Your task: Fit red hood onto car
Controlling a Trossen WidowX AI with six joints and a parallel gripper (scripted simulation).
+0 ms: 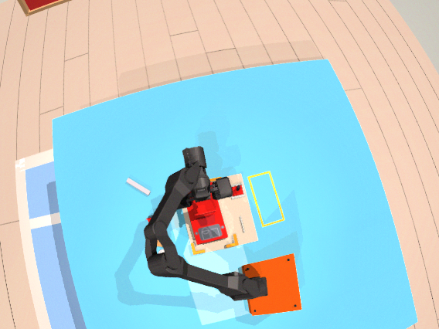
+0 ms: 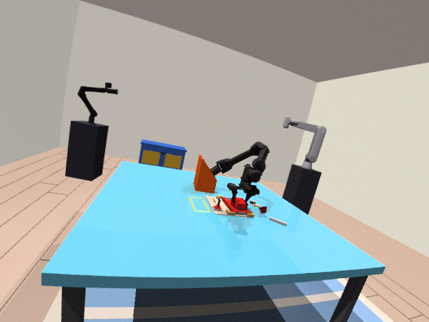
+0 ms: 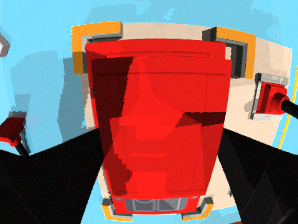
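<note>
Now: the red hood right at my gripper tip. The rest, counted from my gripper tip: jig (4 cm behind, 3 cm to the right, 4 cm below); then white bar (8 cm ahead, 22 cm to the left, 4 cm below).
</note>
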